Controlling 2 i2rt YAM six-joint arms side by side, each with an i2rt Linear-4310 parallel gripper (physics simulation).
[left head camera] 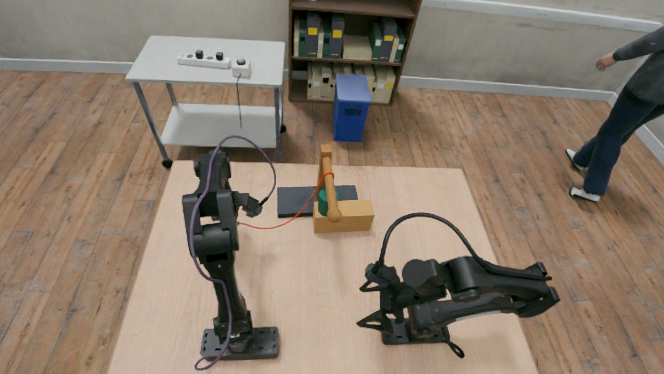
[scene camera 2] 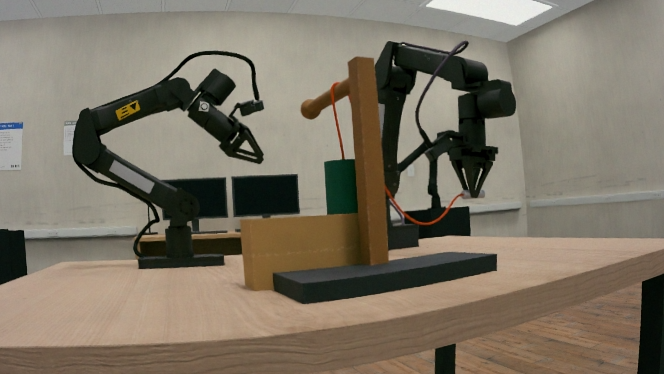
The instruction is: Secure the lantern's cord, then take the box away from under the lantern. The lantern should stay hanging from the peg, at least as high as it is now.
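Where they show: left gripper, fingertip midpoint: (scene camera 2: 471, 198); right gripper, fingertip midpoint: (left head camera: 358, 306) (scene camera 2: 262, 159); left arm's base at its link origin: (left head camera: 240, 341); right arm's base at its link origin: (left head camera: 415, 330) (scene camera 2: 180, 261).
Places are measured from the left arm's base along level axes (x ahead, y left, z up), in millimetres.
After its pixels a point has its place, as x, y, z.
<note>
The green lantern (left head camera: 324, 202) @(372, -236, 124) (scene camera 2: 341, 186) @(423, -266, 92) is upright below the wooden peg (left head camera: 328, 187) @(322, -233, 262) (scene camera 2: 324, 101) @(329, -249, 244), its underside at the top of the tan box (left head camera: 350, 222) @(370, -334, 11) (scene camera 2: 300, 245) @(435, -338, 11); whether they touch is unclear. The orange cord (left head camera: 280, 227) @(346, -95, 27) (scene camera 2: 430, 223) @(344, -64, 22) runs from the lantern over the peg and sags toward my left gripper (scene camera 2: 473, 194) @(331, 48, 64). That gripper is shut on the small pale end piece of the cord, above the table; in the left head camera its arm hides it. My right gripper (left head camera: 364, 305) @(22, -293, 184) (scene camera 2: 257, 159) @(22, -293, 184) is open and empty, well away from the box.
The peg's post (scene camera 2: 369, 165) @(468, -240, 117) stands on a dark base plate (left head camera: 295, 200) @(489, -148, -24) (scene camera 2: 400, 280) @(558, -249, -36). The box lies against the plate's side, under the peg. The post stands between cord end and lantern in scene camera 2. A white trolley (left head camera: 150, 57) and a blue bin (left head camera: 350, 117) stand beyond the table.
</note>
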